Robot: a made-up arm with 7 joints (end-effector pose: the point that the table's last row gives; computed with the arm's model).
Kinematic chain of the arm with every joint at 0, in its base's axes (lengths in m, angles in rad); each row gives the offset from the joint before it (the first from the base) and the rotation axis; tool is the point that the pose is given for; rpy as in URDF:
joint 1: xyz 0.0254 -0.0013 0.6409 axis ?
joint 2: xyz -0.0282 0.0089 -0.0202 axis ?
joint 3: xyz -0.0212 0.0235 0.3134 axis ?
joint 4: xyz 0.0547 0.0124 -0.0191 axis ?
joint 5: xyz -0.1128 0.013 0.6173 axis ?
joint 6: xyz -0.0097 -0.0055 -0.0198 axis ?
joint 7: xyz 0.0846 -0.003 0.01 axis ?
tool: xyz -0.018 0.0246 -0.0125 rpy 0 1.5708 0
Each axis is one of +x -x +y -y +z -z.
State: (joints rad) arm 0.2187 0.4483 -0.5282 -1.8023 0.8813 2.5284 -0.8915
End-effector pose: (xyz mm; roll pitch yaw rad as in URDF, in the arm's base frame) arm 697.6 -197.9 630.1 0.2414 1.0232 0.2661
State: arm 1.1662 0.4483 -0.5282 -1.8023 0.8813 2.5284 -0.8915
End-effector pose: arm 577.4 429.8 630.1 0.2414 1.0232 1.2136
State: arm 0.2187 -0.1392 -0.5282 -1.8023 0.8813 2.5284 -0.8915
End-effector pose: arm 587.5 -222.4 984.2 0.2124 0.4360 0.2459
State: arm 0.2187 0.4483 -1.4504 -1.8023 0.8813 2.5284 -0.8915
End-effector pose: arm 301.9 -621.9 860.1 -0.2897 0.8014 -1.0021
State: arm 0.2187 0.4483 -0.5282 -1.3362 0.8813 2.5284 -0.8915
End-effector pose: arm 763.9 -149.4 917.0 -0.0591 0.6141 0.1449
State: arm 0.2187 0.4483 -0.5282 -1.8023 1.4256 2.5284 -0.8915
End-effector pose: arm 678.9 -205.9 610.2 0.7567 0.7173 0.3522
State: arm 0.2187 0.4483 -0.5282 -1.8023 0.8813 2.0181 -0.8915
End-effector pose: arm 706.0 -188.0 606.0 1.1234 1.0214 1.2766
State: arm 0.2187 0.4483 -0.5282 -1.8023 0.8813 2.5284 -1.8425
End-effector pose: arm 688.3 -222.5 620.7 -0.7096 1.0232 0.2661
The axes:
joint 1: +z
joint 2: +y
joint 3: +z
joint 4: -y
joint 5: +z
joint 6: -y
joint 7: -z

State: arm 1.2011 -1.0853 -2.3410 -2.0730 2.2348 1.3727 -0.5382
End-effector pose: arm 352.1 -476.7 236.9 3.0466 -0.7876 -0.8597
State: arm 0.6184 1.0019 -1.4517 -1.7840 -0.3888 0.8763 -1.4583
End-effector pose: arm 583.9 -419.2 710.1 2.9920 -0.0199 2.9329
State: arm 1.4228 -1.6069 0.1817 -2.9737 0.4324 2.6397 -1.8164
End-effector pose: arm 5.6 266.7 927.5 -1.5640 0.2858 1.5765
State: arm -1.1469 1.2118 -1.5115 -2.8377 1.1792 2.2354 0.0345
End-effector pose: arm -423.5 123.3 532.1 -0.8208 1.1498 1.6319
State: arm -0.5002 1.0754 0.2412 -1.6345 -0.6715 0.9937 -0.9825
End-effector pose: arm 647.3 -108.9 209.8 2.2565 -0.0967 -2.9350
